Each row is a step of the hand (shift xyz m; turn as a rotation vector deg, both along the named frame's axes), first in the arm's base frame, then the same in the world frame.
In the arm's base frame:
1: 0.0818 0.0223 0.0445 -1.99 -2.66 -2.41
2: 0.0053 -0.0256 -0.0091 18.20 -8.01 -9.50
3: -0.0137 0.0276 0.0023 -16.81 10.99 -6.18
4: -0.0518 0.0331 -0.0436 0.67 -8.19 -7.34
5: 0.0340 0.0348 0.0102 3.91 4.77 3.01
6: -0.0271 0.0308 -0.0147 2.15 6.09 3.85
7: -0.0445 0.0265 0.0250 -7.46 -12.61 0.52
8: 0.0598 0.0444 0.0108 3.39 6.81 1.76
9: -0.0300 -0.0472 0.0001 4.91 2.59 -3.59
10: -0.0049 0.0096 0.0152 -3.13 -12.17 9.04
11: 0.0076 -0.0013 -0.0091 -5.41 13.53 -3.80
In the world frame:
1: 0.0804 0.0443 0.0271 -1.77 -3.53 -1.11
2: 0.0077 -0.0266 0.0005 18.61 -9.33 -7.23
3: -0.0165 0.0252 -0.0069 -18.12 6.38 -8.51
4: -0.0567 0.0098 -0.0487 1.29 -10.24 -3.86
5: 0.0303 0.0389 -0.0058 3.47 5.87 0.76
6: -0.0308 0.0206 -0.0229 1.61 7.25 1.18
7: -0.0462 0.0299 0.0168 -6.01 -12.12 5.65
8: 0.0549 0.0503 -0.0107 2.69 7.25 -1.11
9: -0.0246 -0.0462 0.0196 4.46 1.49 -4.64
10: -0.0054 0.0141 0.0110 -1.45 -8.16 13.07
11: 0.0074 -0.0039 -0.0085 -6.99 10.62 -8.07

